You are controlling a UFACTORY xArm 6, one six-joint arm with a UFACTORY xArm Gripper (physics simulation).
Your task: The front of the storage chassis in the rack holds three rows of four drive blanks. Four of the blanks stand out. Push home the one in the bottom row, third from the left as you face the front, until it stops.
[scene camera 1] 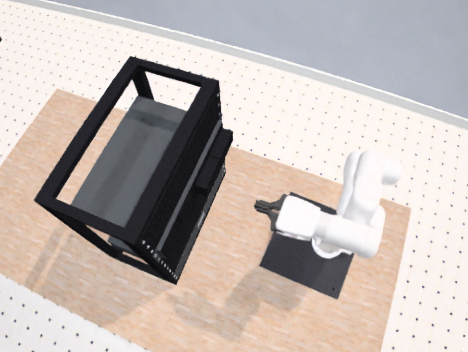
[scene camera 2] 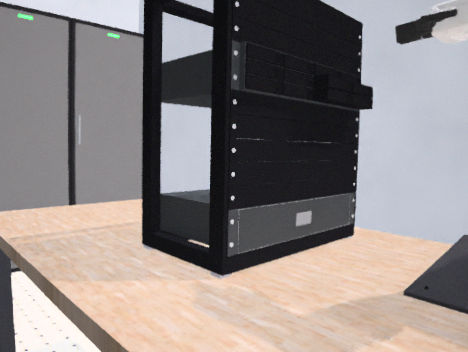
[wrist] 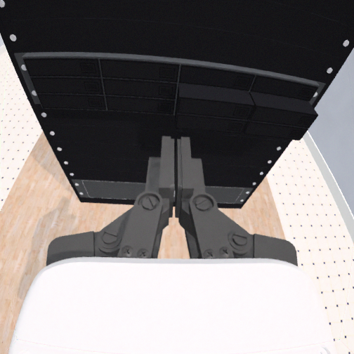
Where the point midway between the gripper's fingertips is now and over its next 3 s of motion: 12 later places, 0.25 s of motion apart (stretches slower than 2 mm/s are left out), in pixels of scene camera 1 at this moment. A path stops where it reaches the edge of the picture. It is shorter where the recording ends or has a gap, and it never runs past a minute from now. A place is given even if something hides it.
My gripper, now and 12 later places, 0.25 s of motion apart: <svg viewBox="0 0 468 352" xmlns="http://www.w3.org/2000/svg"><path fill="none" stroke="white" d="M255 204L255 204L255 204L255 204L255 205L255 205L253 201L253 201L252 199L251 197L251 195L251 195L250 194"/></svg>
